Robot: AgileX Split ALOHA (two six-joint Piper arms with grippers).
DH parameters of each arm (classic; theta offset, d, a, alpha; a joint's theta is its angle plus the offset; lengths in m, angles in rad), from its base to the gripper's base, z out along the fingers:
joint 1: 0 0.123 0 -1.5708
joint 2: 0.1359 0 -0.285 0
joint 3: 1.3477 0 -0.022 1.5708
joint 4: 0 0.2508 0 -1.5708
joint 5: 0 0 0.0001 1.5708
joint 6: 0 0.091 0 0
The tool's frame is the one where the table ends.
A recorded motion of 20 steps. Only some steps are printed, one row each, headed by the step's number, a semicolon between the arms.
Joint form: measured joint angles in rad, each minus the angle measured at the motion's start. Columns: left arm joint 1, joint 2, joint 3, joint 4, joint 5, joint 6; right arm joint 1, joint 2, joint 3, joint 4, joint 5, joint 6.
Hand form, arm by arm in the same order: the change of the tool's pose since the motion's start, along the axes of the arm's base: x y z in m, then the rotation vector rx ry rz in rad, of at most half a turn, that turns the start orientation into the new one. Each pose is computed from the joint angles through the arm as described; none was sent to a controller.
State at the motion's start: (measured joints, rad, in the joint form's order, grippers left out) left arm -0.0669 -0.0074 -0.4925 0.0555 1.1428 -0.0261; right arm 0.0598 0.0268 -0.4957 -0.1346 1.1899 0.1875
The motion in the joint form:
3: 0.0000 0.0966 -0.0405 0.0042 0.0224 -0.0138; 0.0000 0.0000 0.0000 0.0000 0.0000 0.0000
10: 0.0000 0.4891 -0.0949 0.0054 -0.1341 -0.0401; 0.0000 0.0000 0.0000 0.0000 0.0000 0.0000
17: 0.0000 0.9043 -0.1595 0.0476 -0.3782 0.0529; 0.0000 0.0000 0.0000 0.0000 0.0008 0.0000
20: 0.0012 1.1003 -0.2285 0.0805 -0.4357 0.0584; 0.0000 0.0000 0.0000 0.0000 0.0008 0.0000
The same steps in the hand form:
3: 0.0093 -0.0002 0.0099 -0.0033 0.0781 0.0110; 0.0000 0.0000 0.0000 0.0000 0.0000 0.0000
10: 0.0805 -0.0053 0.0227 -0.0058 0.2592 0.0202; 0.0000 0.0000 0.0000 0.0000 0.0000 0.0000
17: 0.1686 -0.0094 0.0090 0.1162 0.3636 -0.0550; 0.0000 0.0000 -0.0001 0.0000 0.0008 -0.0001
20: 0.2098 -0.0104 -0.0023 0.1556 0.4316 -0.0691; 0.0000 0.0000 -0.0001 0.0000 0.0008 -0.0001

